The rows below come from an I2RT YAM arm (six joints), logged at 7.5 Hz.
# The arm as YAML. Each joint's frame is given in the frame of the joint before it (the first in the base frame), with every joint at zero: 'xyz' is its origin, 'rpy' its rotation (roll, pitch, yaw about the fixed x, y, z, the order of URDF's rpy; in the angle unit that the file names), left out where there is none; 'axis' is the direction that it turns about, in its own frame. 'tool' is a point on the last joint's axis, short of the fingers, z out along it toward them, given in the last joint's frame.
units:
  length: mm
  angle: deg
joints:
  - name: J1
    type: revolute
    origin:
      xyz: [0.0, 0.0, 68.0]
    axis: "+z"
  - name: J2
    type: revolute
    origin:
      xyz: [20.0, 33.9, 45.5]
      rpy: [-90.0, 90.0, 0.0]
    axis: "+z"
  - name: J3
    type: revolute
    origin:
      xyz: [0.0, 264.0, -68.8]
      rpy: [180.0, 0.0, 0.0]
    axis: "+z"
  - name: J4
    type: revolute
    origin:
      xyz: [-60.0, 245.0, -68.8]
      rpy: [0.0, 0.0, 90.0]
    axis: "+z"
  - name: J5
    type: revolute
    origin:
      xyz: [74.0, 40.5, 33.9]
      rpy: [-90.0, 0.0, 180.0]
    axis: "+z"
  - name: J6
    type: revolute
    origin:
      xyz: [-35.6, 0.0, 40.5]
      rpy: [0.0, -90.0, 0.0]
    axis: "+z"
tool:
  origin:
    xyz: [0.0, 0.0, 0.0]
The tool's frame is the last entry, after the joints.
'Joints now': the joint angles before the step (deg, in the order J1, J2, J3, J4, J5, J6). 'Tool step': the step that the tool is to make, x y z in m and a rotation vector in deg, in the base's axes. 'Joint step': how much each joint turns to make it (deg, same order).
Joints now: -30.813, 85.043, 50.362, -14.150, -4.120, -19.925
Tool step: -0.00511, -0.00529, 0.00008, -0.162, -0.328, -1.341
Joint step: -1.357, -0.459, -0.505, 0.411, -0.036, 0.010
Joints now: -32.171, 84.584, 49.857, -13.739, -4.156, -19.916
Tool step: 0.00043, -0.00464, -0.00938, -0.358, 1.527, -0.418
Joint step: -0.609, 1.726, -0.367, 0.939, 0.722, -0.881
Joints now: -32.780, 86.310, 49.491, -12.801, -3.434, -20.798
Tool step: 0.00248, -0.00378, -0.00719, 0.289, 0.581, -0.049
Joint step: -0.355, 1.760, 0.076, 1.022, -0.141, -0.282
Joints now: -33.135, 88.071, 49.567, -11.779, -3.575, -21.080
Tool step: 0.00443, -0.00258, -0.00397, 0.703, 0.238, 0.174
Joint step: -0.005, 1.648, 0.786, 0.289, -0.468, 0.153
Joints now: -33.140, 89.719, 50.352, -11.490, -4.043, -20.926
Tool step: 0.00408, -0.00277, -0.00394, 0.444, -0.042, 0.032
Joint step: -0.056, 1.523, 0.598, 0.731, -0.362, 0.181
